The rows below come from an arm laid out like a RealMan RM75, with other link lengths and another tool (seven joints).
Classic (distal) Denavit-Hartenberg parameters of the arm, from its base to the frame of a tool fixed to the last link. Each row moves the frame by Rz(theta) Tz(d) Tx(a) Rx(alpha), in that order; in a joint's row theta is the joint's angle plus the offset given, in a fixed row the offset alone. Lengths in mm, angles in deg.
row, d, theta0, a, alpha
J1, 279, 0, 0, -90
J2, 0, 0, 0, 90
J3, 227.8, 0, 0, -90
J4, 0, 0, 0, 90
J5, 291.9, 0, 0, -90
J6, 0, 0, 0, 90
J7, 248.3, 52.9, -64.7, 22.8
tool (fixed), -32.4, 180, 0, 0
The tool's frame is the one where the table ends.
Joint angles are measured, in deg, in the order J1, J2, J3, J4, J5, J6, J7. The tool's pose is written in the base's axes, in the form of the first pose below.
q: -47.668 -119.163 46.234 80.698 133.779 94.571 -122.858
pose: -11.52 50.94 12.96 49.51 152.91 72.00
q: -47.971 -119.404 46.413 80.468 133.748 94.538 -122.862
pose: -11.24 50.95 12.59 49.66 152.79 71.34
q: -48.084 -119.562 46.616 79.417 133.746 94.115 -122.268
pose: -11.40 51.08 12.00 49.67 152.92 70.52
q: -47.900 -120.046 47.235 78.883 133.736 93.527 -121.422
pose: -11.43 51.15 11.27 50.45 152.81 69.70
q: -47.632 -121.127 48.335 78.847 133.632 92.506 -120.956
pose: -11.04 51.15 10.16 51.15 152.29 68.93
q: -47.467 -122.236 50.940 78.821 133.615 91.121 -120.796
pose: -10.14 51.09 8.50 53.13 152.07 67.16
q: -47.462 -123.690 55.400 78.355 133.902 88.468 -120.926
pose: -8.69 51.03 5.83 56.24 151.97 64.65
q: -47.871 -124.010 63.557 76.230 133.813 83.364 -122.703
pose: -6.74 51.04 1.94 60.45 152.77 61.40
